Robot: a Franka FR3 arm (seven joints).
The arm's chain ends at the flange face. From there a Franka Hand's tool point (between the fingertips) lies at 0.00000 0.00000 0.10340 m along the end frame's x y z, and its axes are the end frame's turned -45 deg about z.
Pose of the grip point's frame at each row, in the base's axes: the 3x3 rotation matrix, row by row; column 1 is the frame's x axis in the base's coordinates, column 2 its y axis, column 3 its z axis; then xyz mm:
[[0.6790, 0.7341, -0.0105], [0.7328, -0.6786, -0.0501], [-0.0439, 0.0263, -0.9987]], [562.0, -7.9, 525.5]
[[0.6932, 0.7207, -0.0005], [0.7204, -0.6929, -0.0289], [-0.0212, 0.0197, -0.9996]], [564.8, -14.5, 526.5]
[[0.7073, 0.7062, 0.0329], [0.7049, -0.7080, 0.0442], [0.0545, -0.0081, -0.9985]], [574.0, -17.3, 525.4]
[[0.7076, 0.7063, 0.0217], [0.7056, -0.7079, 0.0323], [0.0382, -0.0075, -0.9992]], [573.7, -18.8, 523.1]
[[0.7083, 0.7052, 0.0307], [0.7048, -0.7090, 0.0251], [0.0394, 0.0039, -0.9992]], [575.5, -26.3, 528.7]
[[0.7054, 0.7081, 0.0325], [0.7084, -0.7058, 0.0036], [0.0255, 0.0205, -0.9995]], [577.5, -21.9, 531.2]
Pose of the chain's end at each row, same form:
[[0.9992, 0.0390, -0.0105], [0.0383, -0.9980, -0.0501], [-0.0124, 0.0496, -0.9987]], [563.1, -2.7, 628.8]
[[0.9998, 0.0194, -0.0005], [0.0194, -0.9994, -0.0289], [-0.0011, 0.0289, -0.9996]], [564.9, -11.5, 629.9]
[[0.9995, -0.0008, 0.0329], [-0.0022, -0.9991, 0.0442], [0.0328, -0.0443, -0.9985]], [570.6, -21.9, 628.6]
[[0.9998, -0.0009, 0.0217], [-0.0016, -0.9995, 0.0323], [0.0217, -0.0323, -0.9992]], [571.5, -22.1, 626.4]
[[0.9995, -0.0022, 0.0307], [-0.0030, -0.9997, 0.0251], [0.0306, -0.0251, -0.9992]], [572.3, -28.9, 632.0]
[[0.9995, 0.0019, 0.0325], [0.0018, -1.0000, 0.0036], [0.0325, -0.0035, -0.9995]], [574.1, -22.3, 634.5]

